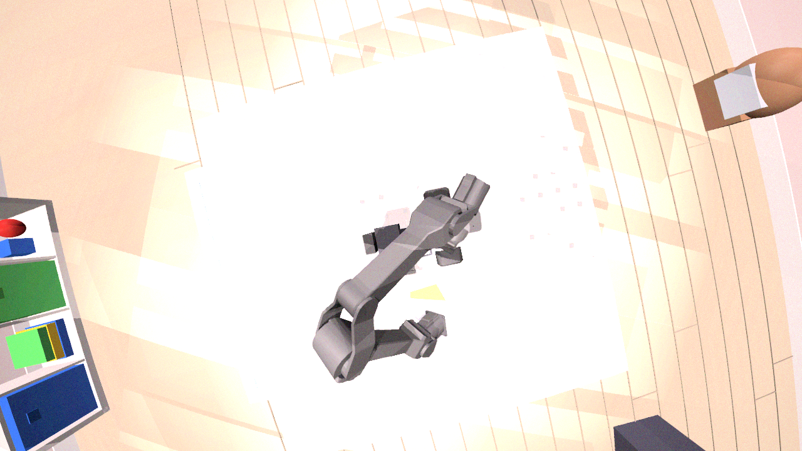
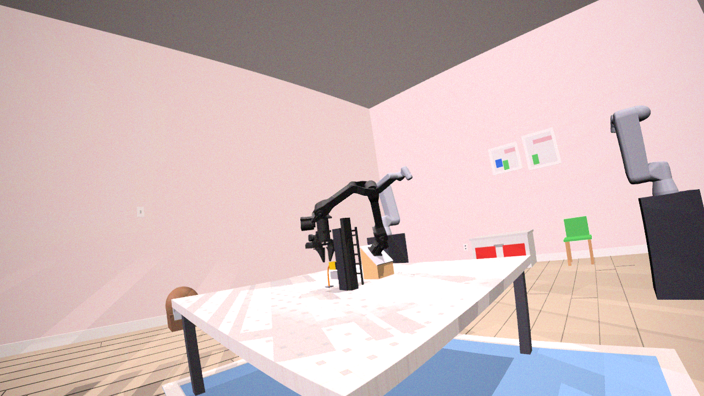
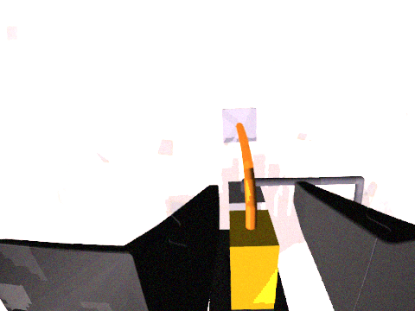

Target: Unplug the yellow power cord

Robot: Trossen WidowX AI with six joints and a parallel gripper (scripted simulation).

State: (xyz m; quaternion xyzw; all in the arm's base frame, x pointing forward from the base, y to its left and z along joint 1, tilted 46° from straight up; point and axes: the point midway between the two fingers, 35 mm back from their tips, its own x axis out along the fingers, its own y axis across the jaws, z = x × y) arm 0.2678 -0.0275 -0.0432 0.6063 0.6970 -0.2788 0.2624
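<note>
Right now the yellow plug is 70 mm to the left of my gripper tip and 10 mm below it.
</note>
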